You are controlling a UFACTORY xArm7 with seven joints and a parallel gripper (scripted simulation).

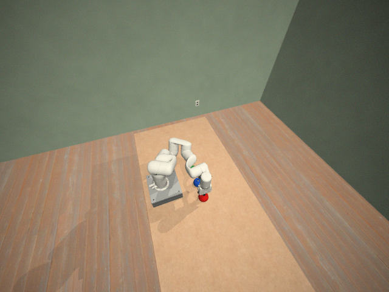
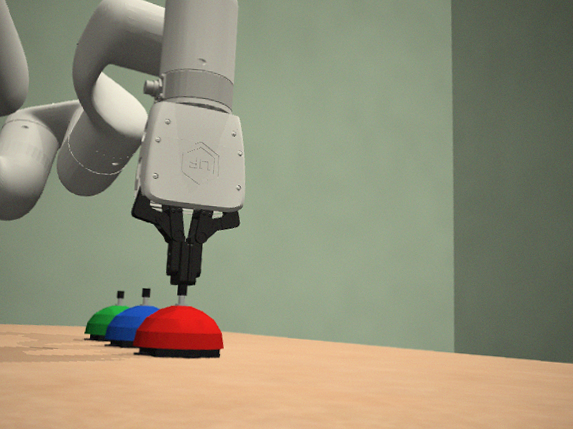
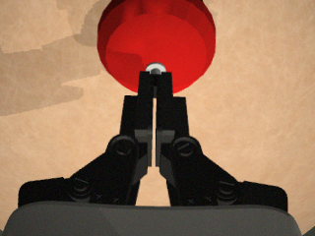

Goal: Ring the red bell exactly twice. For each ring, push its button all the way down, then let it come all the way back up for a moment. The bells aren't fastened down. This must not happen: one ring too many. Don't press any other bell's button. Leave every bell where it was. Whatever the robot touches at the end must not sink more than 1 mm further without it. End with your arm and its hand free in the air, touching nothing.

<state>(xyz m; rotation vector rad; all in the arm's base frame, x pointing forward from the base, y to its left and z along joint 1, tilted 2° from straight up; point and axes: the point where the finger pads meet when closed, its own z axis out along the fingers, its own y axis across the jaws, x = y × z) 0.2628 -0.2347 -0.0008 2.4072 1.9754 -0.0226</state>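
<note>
Right now the red bell is 5 cm below my hand. The rest, counted from my hand: blue bell: 13 cm to the left, 5 cm below, 3 cm ahead; green bell: 26 cm to the left, 5 cm below, 5 cm ahead.
</note>
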